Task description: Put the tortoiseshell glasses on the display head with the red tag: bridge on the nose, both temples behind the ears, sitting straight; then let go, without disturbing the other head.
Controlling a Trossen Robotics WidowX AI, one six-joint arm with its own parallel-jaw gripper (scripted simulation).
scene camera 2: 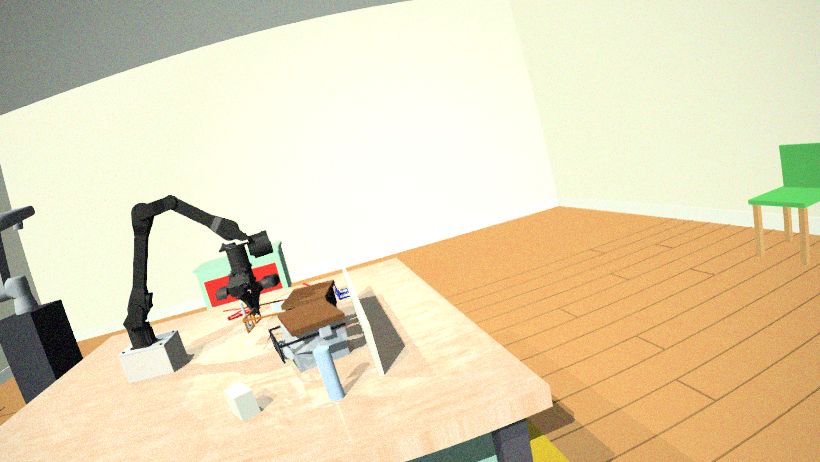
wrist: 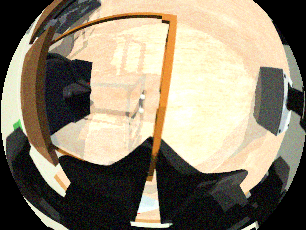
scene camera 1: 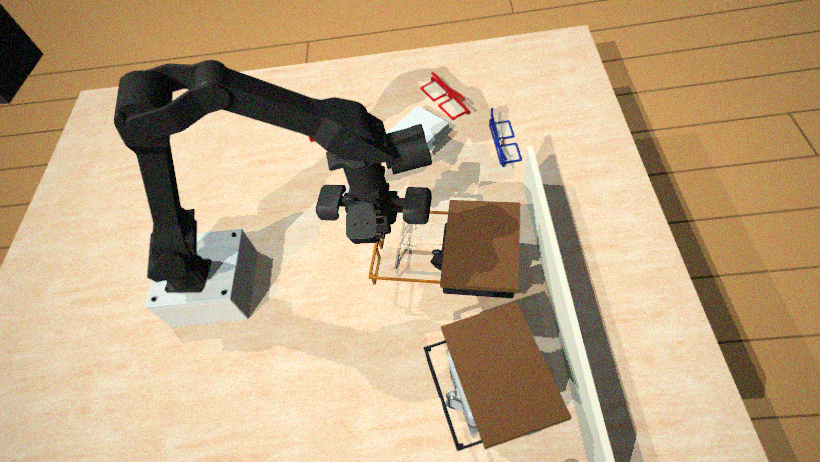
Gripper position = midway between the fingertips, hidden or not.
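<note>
Scene camera 1 shows my gripper (scene camera 1: 382,231), a display head (scene camera 1: 480,251) and a display head (scene camera 1: 503,386); a white cube is out of frame in scene camera 1. Visible in scene camera 2: the cube (scene camera 2: 241,400), a long white panel (scene camera 2: 365,326) and my gripper (scene camera 2: 256,315). The wrist view shows my gripper (wrist: 154,141), while the cube is out of frame in the wrist view.
</note>
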